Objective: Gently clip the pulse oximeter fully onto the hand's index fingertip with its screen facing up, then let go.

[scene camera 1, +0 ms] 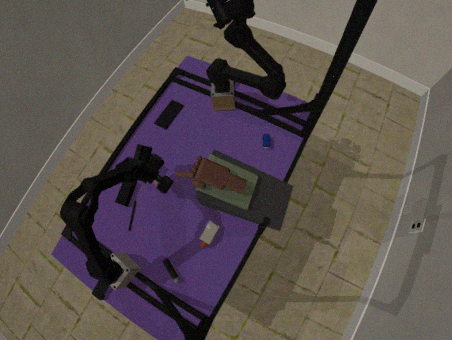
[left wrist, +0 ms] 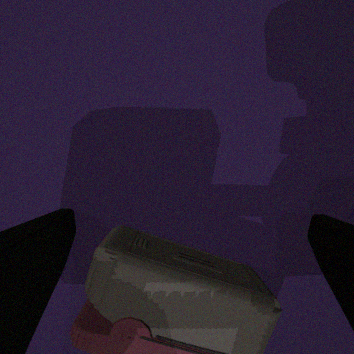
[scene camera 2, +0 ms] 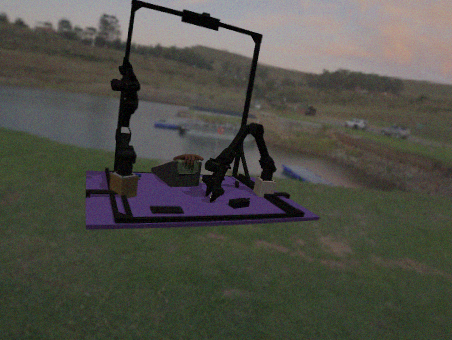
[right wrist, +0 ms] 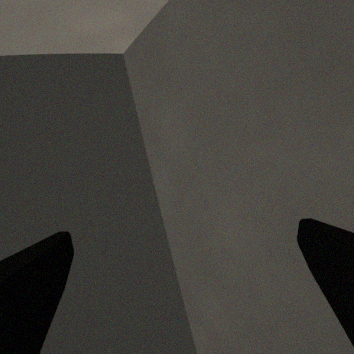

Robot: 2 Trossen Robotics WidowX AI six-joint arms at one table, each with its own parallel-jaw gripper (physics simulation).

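Pixels of known places: left gripper, between the fingertips: [scene camera 1: 161, 176] [left wrist: 194, 223] [scene camera 2: 208, 199]; right gripper, between the fingertips: [scene camera 2: 127, 62] [right wrist: 186, 236]; left arm's base, origin of its link: [scene camera 1: 113, 271] [scene camera 2: 266, 179]; right arm's base, origin of its link: [scene camera 1: 222, 86] [scene camera 2: 124, 173].
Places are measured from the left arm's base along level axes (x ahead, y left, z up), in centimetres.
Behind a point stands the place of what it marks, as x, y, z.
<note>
The pulse oximeter [left wrist: 185, 290] {39.2, 13.7, -7.4}, a grey-white shell with a pink-red lower part, lies on the purple mat between the spread fingers of my left gripper [scene camera 1: 160, 182] {40.3, 13.3, -10.4} [scene camera 2: 214, 196] {40.3, 13.3, -10.4} [left wrist: 194, 223] {40.3, 13.3, -10.4}, which is open and low over it. In scene camera 1 a bit of its pink shows beside the fingers; the arm hides most of it. The brown hand [scene camera 1: 218, 177] {51.0, -12.1, 7.6} [scene camera 2: 189, 159] {50.5, -2.1, 7.6} rests on a green pad on a grey wedge. Its index finger [scene camera 1: 184, 175] sticks out toward the left gripper. My right gripper [scene camera 1: 216, 16] [scene camera 2: 116, 85] [right wrist: 186, 236] {90.2, 20.1, 54.3} is open and raised high, far from the hand.
The grey wedge [scene camera 1: 277, 200] {59.3, -32.8, -6.2} [scene camera 2: 172, 175] {58.9, -3.6, -3.2} supports the hand. A white box [scene camera 1: 209, 233] {33.7, -18.8, -7.7}, a dark cylinder [scene camera 1: 171, 270] {13.1, -15.7, -8.1}, a thin black stick [scene camera 1: 132, 216] {18.9, 12.1, -9.8}, a black block [scene camera 1: 125, 194] {24.4, 19.9, -7.2} [scene camera 2: 239, 202] {26.1, 23.9, -7.4}, a black slab [scene camera 1: 169, 114] {65.5, 30.7, -9.7} [scene camera 2: 167, 210] {65.6, 32.9, -9.7} and a blue object [scene camera 1: 266, 140] {78.6, -15.0, -7.3} lie around.
</note>
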